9 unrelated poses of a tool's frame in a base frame.
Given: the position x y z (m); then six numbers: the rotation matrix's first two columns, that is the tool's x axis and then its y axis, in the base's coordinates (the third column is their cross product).
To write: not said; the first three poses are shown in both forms.
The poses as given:
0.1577 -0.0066 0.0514 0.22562 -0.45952 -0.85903 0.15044 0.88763 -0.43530
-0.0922 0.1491 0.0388 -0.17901 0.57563 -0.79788 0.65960 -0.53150 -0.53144
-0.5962 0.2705 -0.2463 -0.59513 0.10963 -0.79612 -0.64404 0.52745 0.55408
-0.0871 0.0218 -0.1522 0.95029 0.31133 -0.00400 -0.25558 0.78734 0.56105
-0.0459 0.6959 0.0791 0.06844 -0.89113 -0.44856 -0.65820 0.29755 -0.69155
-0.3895 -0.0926 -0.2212 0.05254 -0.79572 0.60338 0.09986 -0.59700 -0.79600
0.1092 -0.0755 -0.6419 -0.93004 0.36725 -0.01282 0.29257 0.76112 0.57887
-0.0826 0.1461 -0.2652 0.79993 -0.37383 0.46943 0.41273 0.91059 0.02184
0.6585 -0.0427 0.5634 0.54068 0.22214 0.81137 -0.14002 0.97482 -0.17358
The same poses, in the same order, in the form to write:
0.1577 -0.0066 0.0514 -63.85 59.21 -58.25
-0.0922 0.1491 0.0388 107.27 52.93 -118.17
-0.5962 0.2705 -0.2463 169.56 52.76 113.71
-0.0871 0.0218 -0.1522 18.14 0.23 34.13
-0.0459 0.6959 0.0791 -85.61 26.65 -129.31
-0.3895 -0.0926 -0.2212 -86.22 -37.11 -86.54
0.1092 -0.0755 -0.6419 158.45 0.73 144.63
-0.0826 0.1461 -0.2652 -25.05 -28.00 1.42
0.6585 -0.0427 0.5634 22.34 -54.23 -17.27

